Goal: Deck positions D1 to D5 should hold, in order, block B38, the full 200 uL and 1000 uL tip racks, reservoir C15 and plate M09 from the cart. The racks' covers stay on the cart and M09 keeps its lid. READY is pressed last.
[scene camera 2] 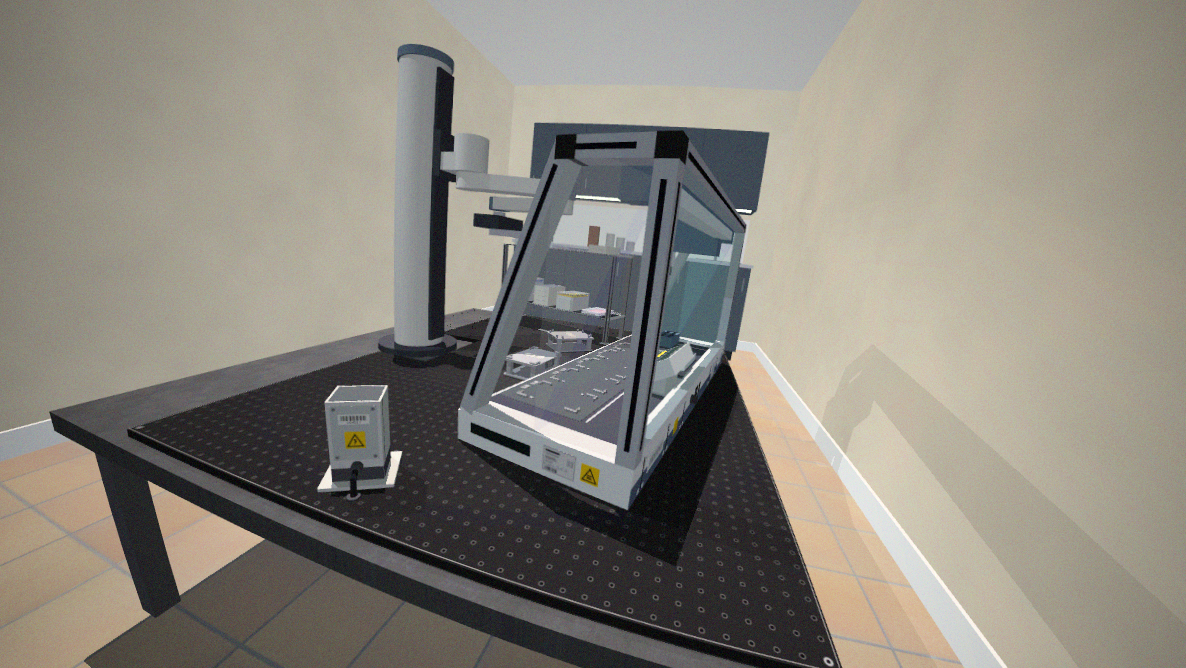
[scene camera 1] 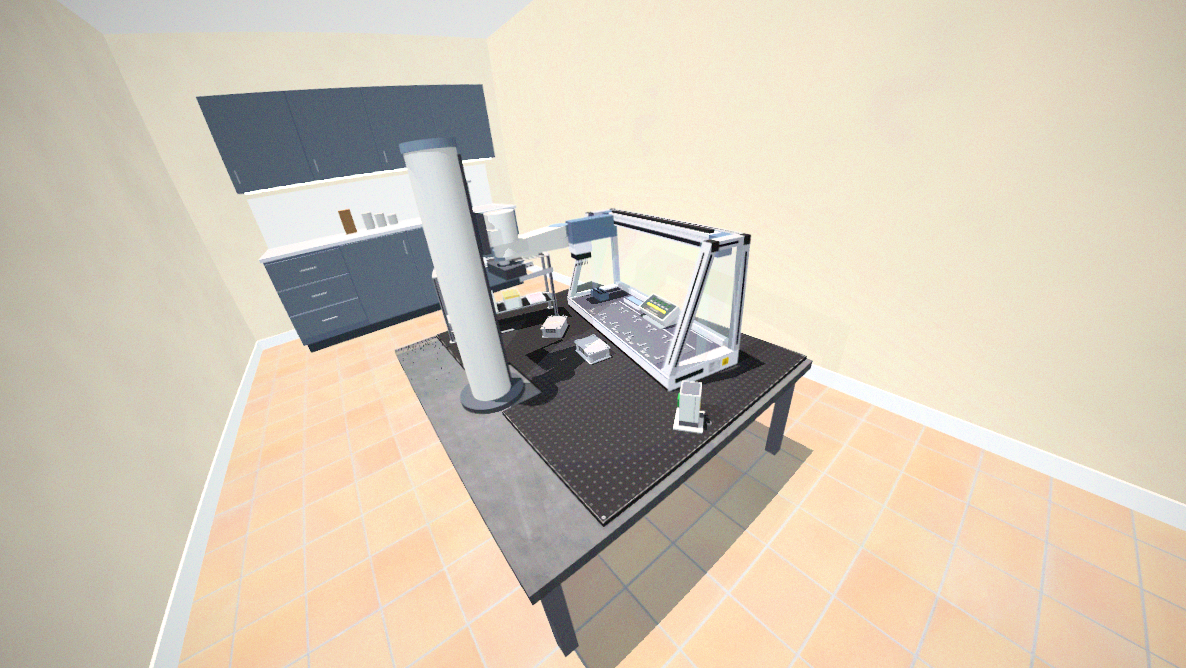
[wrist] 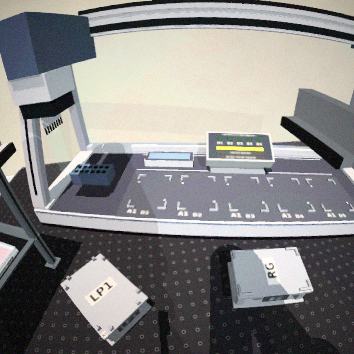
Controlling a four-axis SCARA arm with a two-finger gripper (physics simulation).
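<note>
My gripper (wrist: pixel 146 111) is wide open and empty, its dark fingers at the left and right edges of the wrist view. The deck (scene camera 1: pixel 634 331) (scene camera 2: pixel 564 390) (wrist: pixel 172 195) shows bare corner brackets at D1 to D5. The status panel (scene camera 1: pixel 661 307) (wrist: pixel 240 149) with a yellow bar stands behind the deck; READY is not legible. The cart (scene camera 2: pixel 614 298) (wrist: pixel 27 220) stands beyond the deck's far end. Its shelf bears pale boxes, one box (scene camera 2: pixel 572 301) with a yellow top edge, and a flat pinkish plate (scene camera 2: pixel 598 312) (wrist: pixel 6 256). Their labels are not readable.
Stands LP1 (wrist: pixel 102 292) and RG (wrist: pixel 272 275) are on the black board in front of the deck. A dark blue perforated block (wrist: pixel 92 173) sits at the deck's left. A pipetting head (wrist: pixel 47 50) hangs above it. A grey box-shaped device (scene camera 1: pixel 689 404) (scene camera 2: pixel 357 431) stands near the table edge.
</note>
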